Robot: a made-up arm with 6 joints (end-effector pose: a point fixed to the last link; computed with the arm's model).
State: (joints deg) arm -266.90 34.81 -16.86 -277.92 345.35 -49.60
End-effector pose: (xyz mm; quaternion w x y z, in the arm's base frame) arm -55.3 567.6 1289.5 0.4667 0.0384 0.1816 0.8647
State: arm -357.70 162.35 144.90 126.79 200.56 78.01
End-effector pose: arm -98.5 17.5 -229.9 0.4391 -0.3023 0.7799 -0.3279
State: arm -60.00 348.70 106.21 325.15 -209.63 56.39
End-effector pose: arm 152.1 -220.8 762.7 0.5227 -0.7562 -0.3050 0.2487
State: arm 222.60 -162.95 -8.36 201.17 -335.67 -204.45
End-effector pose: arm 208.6 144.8 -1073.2 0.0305 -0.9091 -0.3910 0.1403
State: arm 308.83 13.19 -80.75 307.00 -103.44 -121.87
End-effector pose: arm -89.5 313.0 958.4 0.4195 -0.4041 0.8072 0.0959
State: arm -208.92 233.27 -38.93 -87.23 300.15 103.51
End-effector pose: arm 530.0 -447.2 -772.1 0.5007 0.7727 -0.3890 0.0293
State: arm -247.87 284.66 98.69 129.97 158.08 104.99
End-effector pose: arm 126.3 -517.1 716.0 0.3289 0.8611 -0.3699 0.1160
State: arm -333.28 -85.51 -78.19 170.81 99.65 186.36
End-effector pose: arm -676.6 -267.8 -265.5 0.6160 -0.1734 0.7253 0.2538
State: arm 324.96 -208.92 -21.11 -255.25 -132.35 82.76
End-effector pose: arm 516.7 -388.7 -723.3 0.7691 0.2971 -0.5171 -0.2298
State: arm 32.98 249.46 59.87 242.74 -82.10 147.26
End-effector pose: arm -918.0 -432.6 280.2 0.8215 -0.5261 -0.0645 0.2103
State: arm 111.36 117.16 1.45 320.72 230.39 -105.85
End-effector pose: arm -461.1 910.4 -301.8 0.9273 0.1743 -0.2349 0.2333
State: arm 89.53 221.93 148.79 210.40 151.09 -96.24
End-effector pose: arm -28.6 -423.3 61.3 0.0222 -0.3043 0.8937 -0.3290
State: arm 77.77 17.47 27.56 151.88 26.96 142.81
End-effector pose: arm 55.8 590.8 1258.3 0.9667 -0.2052 -0.0385 0.1479
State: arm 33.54 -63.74 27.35 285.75 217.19 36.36
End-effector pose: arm -787.5 -393.4 791.9 0.2116 -0.5028 -0.7852 -0.2931
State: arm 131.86 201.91 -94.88 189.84 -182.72 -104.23
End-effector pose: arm -117.5 58.3 -582.2 0.1288 -0.3160 0.4812 -0.8075
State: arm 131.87 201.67 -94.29 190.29 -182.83 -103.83
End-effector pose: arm -118.8 59.9 -585.4 0.1291 -0.3147 0.4781 -0.8097
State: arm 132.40 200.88 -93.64 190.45 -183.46 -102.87
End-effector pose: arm -125.6 65.9 -586.9 0.1395 -0.3124 0.4755 -0.8104
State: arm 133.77 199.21 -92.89 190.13 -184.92 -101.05
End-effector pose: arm -141.7 78.6 -585.4 0.1660 -0.3086 0.4736 -0.8080
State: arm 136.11 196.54 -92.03 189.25 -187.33 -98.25
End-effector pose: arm -169.5 97.4 -579.2 0.2106 -0.3026 0.4725 -0.8005
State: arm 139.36 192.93 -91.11 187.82 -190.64 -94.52
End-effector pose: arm -210.5 118.9 -566.7 0.2713 -0.2938 0.4728 -0.7852
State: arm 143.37 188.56 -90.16 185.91 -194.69 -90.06
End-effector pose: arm -264.0 137.9 -546.5 0.3431 -0.2818 0.4745 -0.7601
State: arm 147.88 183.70 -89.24 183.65 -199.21 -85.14
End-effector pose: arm -326.8 149.3 -518.0 0.4189 -0.2666 0.4780 -0.7245
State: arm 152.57 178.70 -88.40 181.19 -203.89 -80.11
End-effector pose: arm -393.3 149.4 -482.6 0.4916 -0.2488 0.4830 -0.6806
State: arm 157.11 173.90 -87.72 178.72 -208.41 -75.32
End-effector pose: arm -456.7 138.0 -442.9 0.5549 -0.2299 0.4890 -0.6325
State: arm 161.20 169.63 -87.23 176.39 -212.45 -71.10
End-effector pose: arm -511.1 118.3 -402.9 0.6055 -0.2115 0.4956 -0.5856
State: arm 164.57 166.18 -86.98 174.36 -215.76 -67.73
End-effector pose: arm -552.6 95.4 -367.1 0.6421 -0.1956 0.5021 -0.5453
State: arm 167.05 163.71 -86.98 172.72 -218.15 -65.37
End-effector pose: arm -580.2 74.7 -338.9 0.6654 -0.1835 0.5083 -0.5149
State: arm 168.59 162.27 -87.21 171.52 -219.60 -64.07
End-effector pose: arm -594.9 60.1 -320.5 0.6776 -0.1757 0.5137 -0.4960
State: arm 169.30 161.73 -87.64 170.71 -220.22 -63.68
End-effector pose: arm -599.5 52.5 -311.1 0.6813 -0.1718 0.5184 -0.4874
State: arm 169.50 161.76 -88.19 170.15 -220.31 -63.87
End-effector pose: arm -597.9 49.4 -307.7 0.6801 -0.1706 0.5226 -0.4851
